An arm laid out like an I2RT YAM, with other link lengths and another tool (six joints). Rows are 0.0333 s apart.
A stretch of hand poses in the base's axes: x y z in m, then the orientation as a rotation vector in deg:
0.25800, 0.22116, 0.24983, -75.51, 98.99, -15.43
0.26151, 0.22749, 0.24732, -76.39, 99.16, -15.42
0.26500, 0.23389, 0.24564, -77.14, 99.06, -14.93
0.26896, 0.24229, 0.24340, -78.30, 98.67, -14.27
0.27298, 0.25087, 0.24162, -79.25, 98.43, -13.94
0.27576, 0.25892, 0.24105, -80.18, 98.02, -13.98
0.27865, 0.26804, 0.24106, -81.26, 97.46, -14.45
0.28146, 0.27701, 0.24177, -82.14, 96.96, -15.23
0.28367, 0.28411, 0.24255, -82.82, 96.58, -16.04
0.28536, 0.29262, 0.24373, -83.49, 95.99, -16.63
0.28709, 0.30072, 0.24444, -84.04, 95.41, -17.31
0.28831, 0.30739, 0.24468, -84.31, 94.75, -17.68
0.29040, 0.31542, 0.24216, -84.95, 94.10, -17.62
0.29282, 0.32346, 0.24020, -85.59, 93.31, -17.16
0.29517, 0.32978, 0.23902, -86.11, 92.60, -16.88
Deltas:
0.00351, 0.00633, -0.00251, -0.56, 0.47, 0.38
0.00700, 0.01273, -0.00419, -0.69, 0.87, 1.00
0.01096, 0.02113, -0.00643, -0.90, 1.28, 2.05
0.01498, 0.02971, -0.00821, -1.23, 1.60, 2.78
0.01776, 0.03776, -0.00878, -1.73, 1.65, 3.44
0.02065, 0.04688, -0.00877, -2.56, 1.49, 4.10
0.02346, 0.05585, -0.00806, -3.47, 1.18, 4.49
0.02567, 0.06295, -0.00728, -4.31, 0.88, 4.72
0.02736, 0.07146, -0.00610, -4.96, 0.50, 5.13
0.02909, 0.07956, -0.00539, -5.61, 0.05, 5.44
0.03031, 0.08623, -0.00515, -5.88, -0.46, 5.76
0.03240, 0.09426, -0.00767, -6.12, -0.65, 6.43
0.03482, 0.10230, -0.00963, -6.09, -0.80, 7.33
0.03717, 0.10862, -0.01081, -6.11, -1.00, 8.06

